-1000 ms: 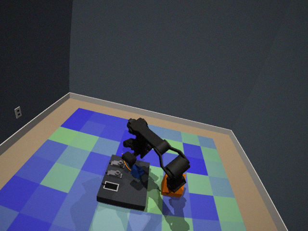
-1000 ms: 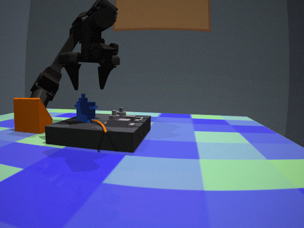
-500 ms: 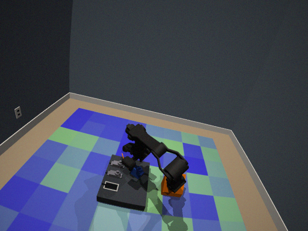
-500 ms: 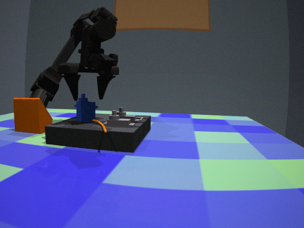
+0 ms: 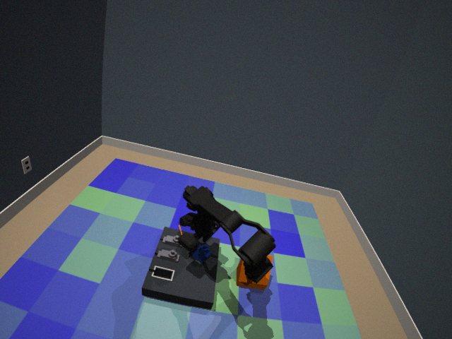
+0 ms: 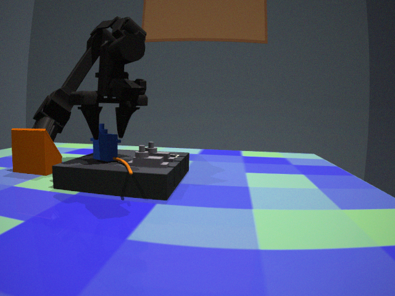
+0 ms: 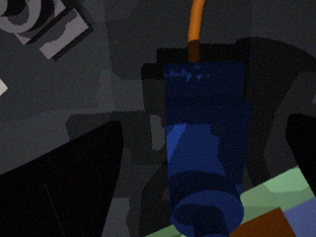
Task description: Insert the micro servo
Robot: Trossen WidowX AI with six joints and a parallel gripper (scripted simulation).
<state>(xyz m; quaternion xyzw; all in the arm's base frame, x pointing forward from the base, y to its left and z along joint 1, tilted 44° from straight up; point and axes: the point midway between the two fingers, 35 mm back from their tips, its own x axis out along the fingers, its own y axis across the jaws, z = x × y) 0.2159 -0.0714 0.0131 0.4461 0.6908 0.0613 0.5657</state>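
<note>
Now: gripper tip 7 cm above the dark deck, 4 cm to the right of it and 1 cm past it.
</note>
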